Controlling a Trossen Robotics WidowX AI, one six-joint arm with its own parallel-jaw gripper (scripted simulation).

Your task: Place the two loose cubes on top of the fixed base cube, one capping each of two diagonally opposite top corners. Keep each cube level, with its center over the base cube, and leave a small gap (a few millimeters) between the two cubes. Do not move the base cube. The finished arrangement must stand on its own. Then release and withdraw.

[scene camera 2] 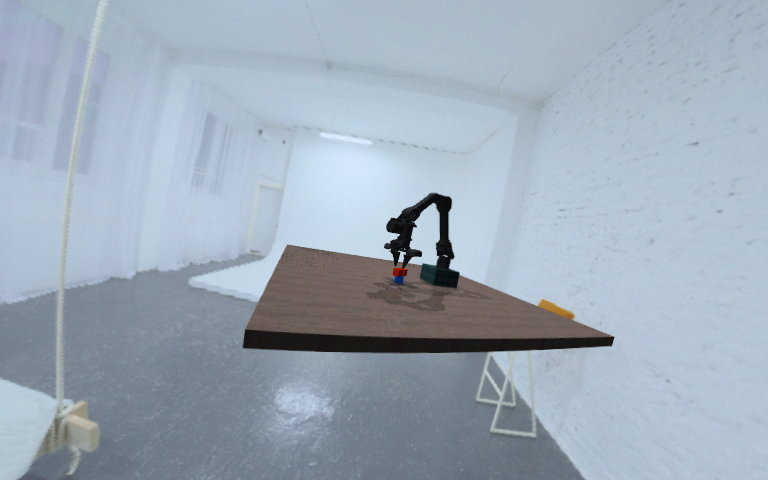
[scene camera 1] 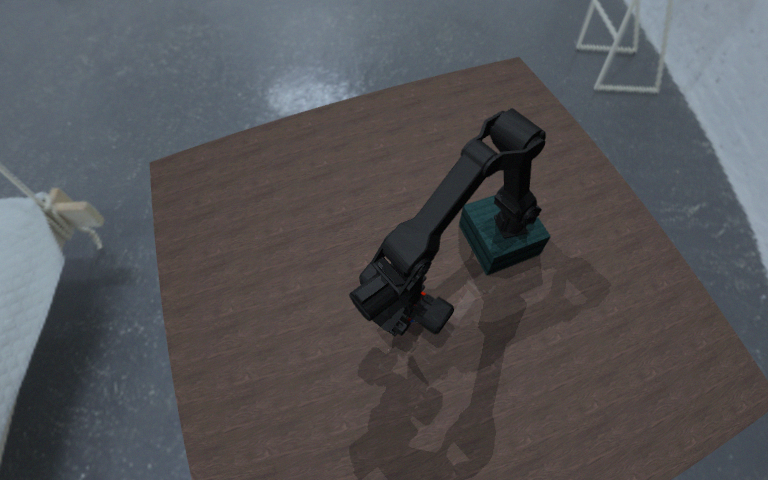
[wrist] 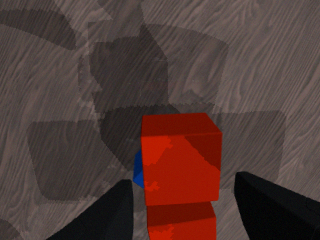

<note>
I see my gripper (scene camera 1: pixel 405 309) and a red cube (wrist: pixel 181 152).
My gripper shows as well in the wrist view (wrist: pixel 184 186).
</note>
